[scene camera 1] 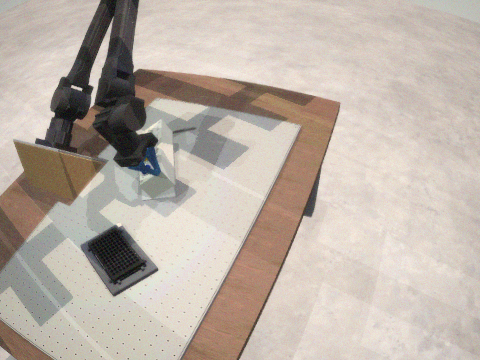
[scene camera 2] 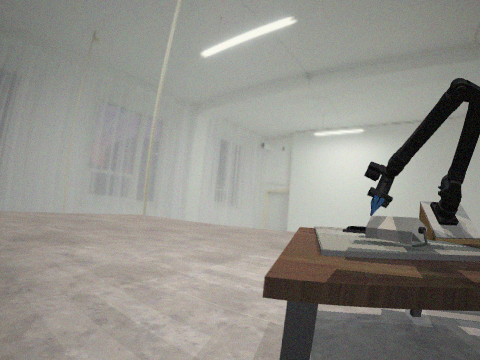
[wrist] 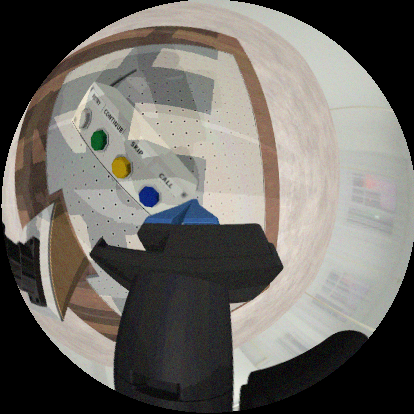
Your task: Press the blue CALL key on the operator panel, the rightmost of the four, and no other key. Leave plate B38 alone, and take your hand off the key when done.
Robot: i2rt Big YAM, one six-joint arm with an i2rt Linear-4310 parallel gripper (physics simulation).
Scene:
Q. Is my gripper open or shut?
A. Shut.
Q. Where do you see a black grid tray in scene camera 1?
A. At 116,256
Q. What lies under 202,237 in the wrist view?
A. My gripper.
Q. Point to a white button box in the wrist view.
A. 152,163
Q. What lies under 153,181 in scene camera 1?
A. A white button box.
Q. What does my gripper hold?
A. Nothing.

